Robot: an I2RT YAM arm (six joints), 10 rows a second.
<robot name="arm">
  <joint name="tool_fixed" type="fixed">
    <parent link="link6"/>
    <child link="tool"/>
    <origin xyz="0 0 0" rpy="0 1.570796 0"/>
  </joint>
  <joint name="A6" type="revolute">
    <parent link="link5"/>
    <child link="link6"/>
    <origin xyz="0.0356 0 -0.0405" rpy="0 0 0"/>
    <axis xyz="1 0 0"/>
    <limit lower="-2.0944" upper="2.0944"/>
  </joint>
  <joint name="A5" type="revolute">
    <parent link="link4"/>
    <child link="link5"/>
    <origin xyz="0.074 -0.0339 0.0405" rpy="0 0 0"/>
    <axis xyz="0 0 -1"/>
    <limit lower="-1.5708" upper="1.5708"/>
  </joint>
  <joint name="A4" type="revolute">
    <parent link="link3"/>
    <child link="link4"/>
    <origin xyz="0.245 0.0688 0.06" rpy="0 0 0"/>
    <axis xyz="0 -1 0"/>
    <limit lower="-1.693" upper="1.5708"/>
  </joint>
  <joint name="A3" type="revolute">
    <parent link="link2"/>
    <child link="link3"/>
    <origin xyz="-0.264 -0.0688 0" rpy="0 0 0"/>
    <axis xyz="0 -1 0"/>
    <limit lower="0" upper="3.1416"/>
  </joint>
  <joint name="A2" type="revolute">
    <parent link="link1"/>
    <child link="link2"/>
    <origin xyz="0.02 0.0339 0.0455" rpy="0 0 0"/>
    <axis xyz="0 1 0"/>
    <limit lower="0" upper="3.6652"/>
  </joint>
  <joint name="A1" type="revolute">
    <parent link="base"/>
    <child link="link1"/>
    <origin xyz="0 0 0.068" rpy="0 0 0"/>
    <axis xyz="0 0 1"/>
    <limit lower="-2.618" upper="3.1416"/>
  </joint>
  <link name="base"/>
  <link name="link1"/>
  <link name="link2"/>
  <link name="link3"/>
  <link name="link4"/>
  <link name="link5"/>
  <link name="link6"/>
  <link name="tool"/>
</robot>
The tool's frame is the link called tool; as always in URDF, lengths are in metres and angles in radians.
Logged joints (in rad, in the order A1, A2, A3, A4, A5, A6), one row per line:
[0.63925, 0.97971, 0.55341, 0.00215, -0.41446, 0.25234]
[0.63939, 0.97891, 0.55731, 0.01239, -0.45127, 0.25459]
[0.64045, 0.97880, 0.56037, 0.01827, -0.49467, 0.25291]
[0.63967, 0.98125, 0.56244, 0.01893, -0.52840, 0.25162]
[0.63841, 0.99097, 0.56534, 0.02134, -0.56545, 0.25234]
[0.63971, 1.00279, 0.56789, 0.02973, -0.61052, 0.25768]
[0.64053, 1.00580, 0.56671, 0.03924, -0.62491, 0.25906]
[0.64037, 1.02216, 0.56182, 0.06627, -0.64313, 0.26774]
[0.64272, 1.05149, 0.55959, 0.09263, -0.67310, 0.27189]
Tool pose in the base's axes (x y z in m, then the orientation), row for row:
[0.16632, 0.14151, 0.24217, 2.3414, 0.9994, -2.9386]
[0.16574, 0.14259, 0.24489, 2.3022, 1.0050, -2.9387]
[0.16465, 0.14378, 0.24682, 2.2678, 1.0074, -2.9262]
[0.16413, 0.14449, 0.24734, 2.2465, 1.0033, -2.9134]
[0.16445, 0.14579, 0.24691, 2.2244, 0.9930, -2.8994]
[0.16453, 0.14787, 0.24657, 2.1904, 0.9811, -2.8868]
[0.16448, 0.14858, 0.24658, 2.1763, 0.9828, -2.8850]
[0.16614, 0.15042, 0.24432, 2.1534, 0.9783, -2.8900]
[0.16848, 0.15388, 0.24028, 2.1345, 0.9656, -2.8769]
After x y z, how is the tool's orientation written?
As angles about the fixed x, y, z axes (roll, pitch, yaw), in radians.
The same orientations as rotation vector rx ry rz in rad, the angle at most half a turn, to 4 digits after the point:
[-0.6755, 1.9826, 0.9716]
[-0.6985, 1.9627, 1.0108]
[-0.7312, 1.9448, 1.0534]
[-0.7551, 1.9380, 1.0848]
[-0.7788, 1.9362, 1.1200]
[-0.8068, 1.9307, 1.1676]
[-0.8167, 1.9225, 1.1829]
[-0.8221, 1.9175, 1.2057]
[-0.8417, 1.9184, 1.2383]

